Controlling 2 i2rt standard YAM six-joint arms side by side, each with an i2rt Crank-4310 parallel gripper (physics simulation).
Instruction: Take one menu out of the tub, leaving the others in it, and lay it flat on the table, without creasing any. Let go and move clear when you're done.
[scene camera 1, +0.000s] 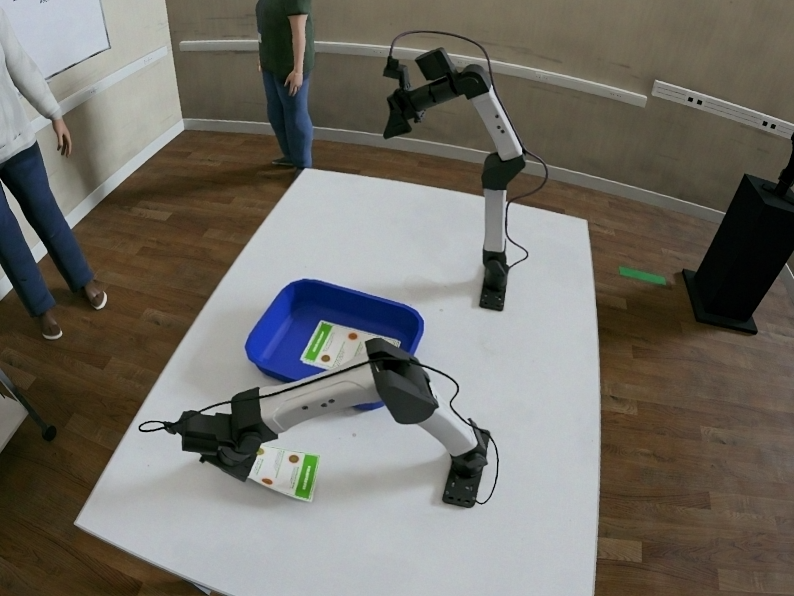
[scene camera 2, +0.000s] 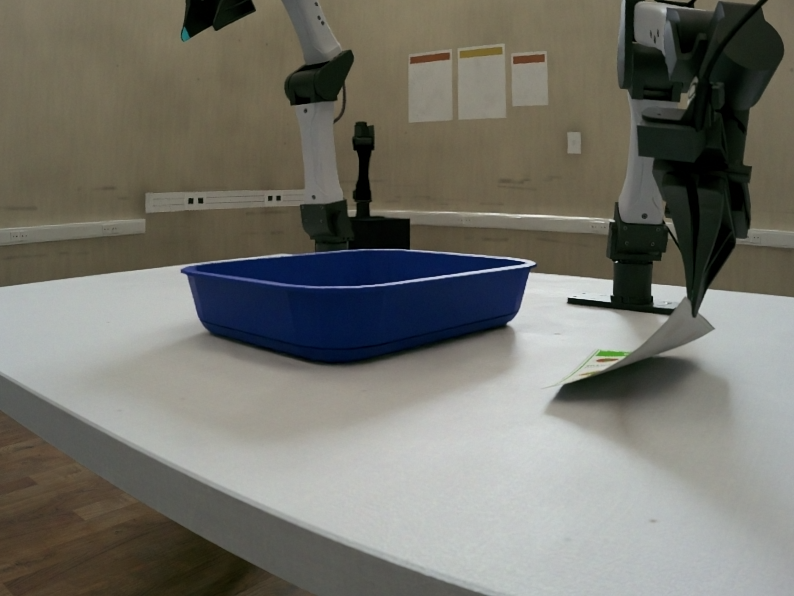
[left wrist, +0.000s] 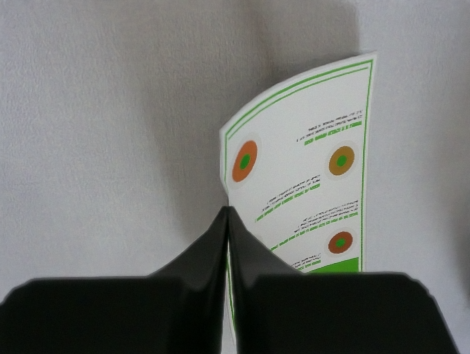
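My left gripper is shut on the edge of one menu, beside the tub. In scene camera 2 the held edge is raised and the menu curves down, its far edge low at the table. Its printed side faces up. The other menus lie in the blue tub, partly hidden by my left arm in scene camera 1; the tub wall hides them in scene camera 2. My right gripper is high above the table's far part, open and empty.
The tub stands close above my left arm in scene camera 1 and left of the held menu in scene camera 2. Two people stand beyond the table. A black pedestal stands on the floor at the right.
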